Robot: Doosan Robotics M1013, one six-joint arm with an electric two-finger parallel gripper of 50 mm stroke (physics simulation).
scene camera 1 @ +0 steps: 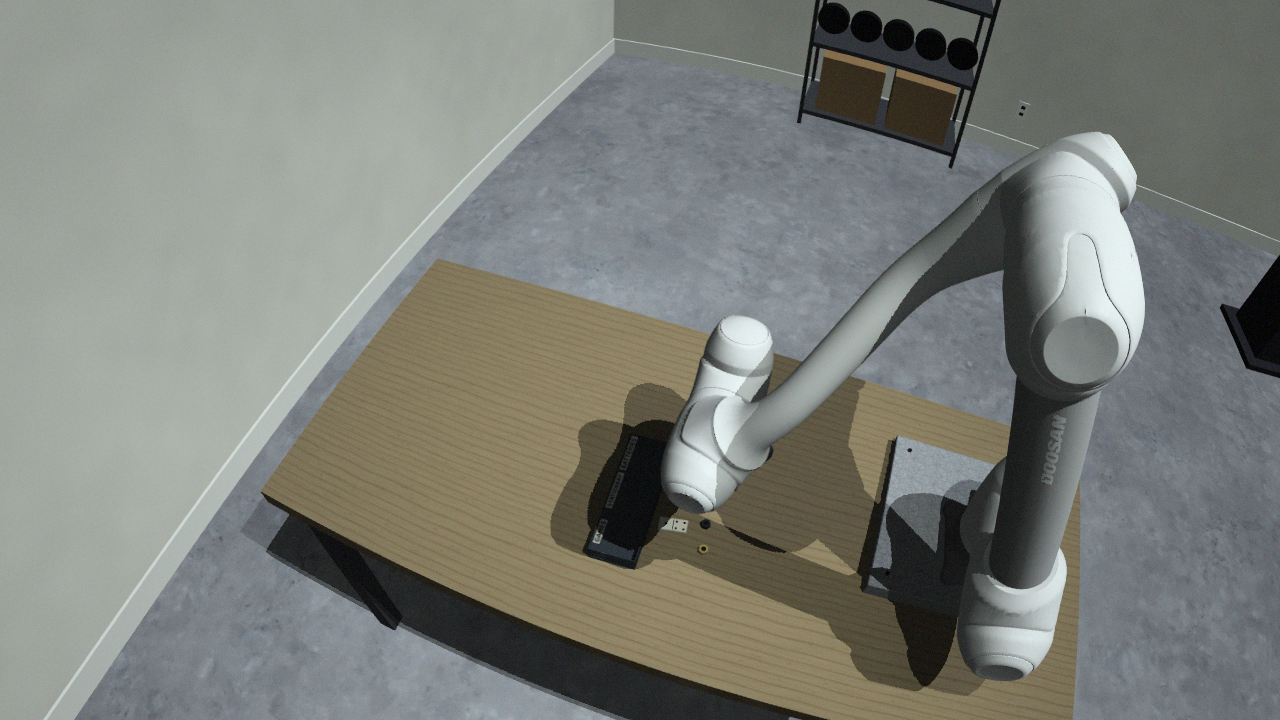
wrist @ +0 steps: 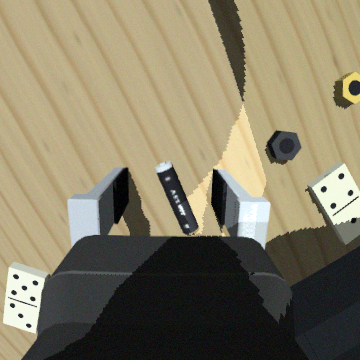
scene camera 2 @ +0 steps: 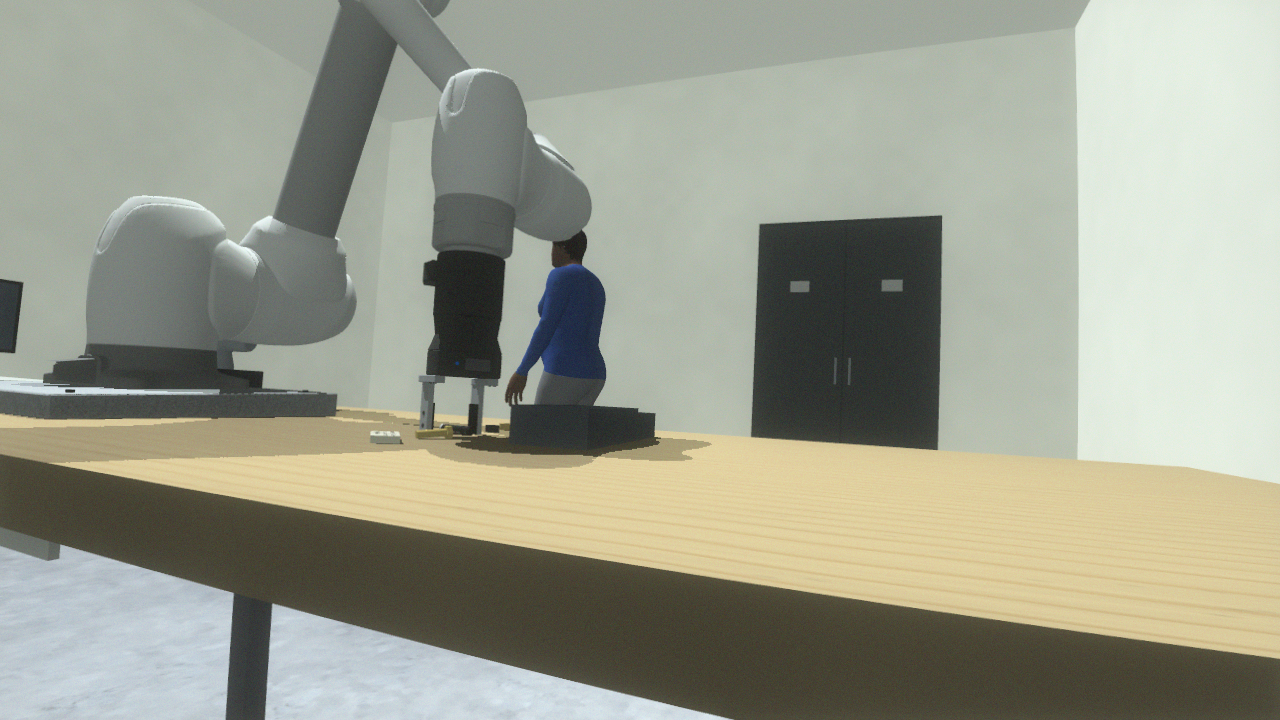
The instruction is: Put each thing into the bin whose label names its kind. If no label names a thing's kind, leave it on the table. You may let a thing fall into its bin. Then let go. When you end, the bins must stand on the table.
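Places are measured from the arm's base along level axes (x back, y right, z up), in millimetres.
Pixels of known places: gripper, fingertip midpoint: (wrist: 169, 185); arm's base, origin of the base link: (scene camera 2: 152, 385).
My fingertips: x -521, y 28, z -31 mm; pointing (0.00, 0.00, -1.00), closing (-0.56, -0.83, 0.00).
Observation:
For each thing: its top centre in the pictures, then the offset to it from my fingertips. Level surfaces: height alone.
- black battery, middle of its top: (wrist: 176, 199) (scene camera 2: 456, 425) dx -7, dy +0, dz +10 mm
- dark hex nut, middle of its top: (wrist: 286, 145) (scene camera 2: 492, 425) (scene camera 1: 705, 523) dx -15, dy -69, dz +9 mm
- brass nut, middle of its top: (wrist: 354, 87) (scene camera 1: 703, 548) dx -7, dy -122, dz +9 mm
- yellow piece, middle of its top: (scene camera 2: 434, 425) dx -25, dy +71, dz +14 mm
- wooden table, its level: dz +0 mm
My gripper (scene camera 2: 450, 428) (wrist: 169, 185) is open, its fingertips low at the table. A black battery (wrist: 177, 199) with a silver end lies between the fingers in the wrist view, apart from both. A dark hex nut (scene camera 1: 705, 524) (wrist: 285, 145), a brass nut (scene camera 1: 702, 548) (wrist: 348, 89) and a domino (scene camera 1: 680, 525) (wrist: 336, 197) lie to the right. Another domino (scene camera 2: 384, 437) (wrist: 22, 299) lies at the left. A yellow piece (scene camera 2: 434, 433) lies near the fingers. The dark row of bins (scene camera 1: 633, 505) (scene camera 2: 572, 428) (wrist: 332, 305) stands on the table; its labels seem to read BATTERIES, STATIONERY and GAMES.
The wooden table (scene camera 1: 429, 385) (scene camera 2: 805, 519) carries the arm's grey base plate (scene camera 1: 921, 474) (scene camera 2: 179, 404). The bins stand close to the gripper and domino. The arm's shadow falls across the bins. A person in blue (scene camera 2: 574, 317) stands beyond the table.

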